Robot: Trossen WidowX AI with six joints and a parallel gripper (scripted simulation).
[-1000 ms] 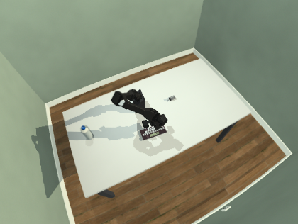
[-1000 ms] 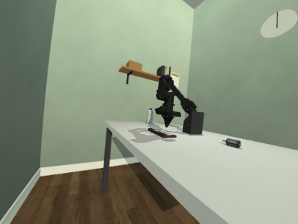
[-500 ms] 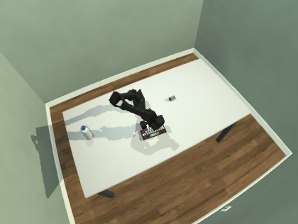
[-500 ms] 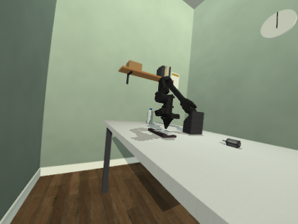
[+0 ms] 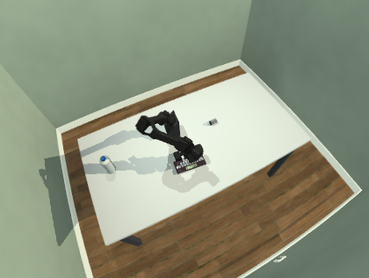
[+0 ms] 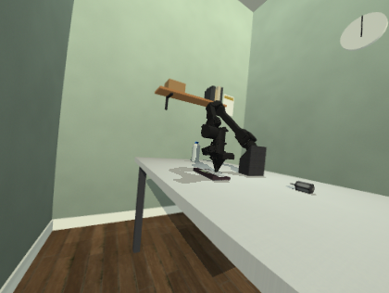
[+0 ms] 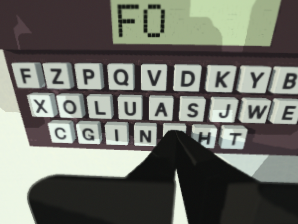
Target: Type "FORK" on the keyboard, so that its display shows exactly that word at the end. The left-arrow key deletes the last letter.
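The left-arrow key is 9 cm to the right of my hand, 4 cm below it and 4 cm ahead of it.
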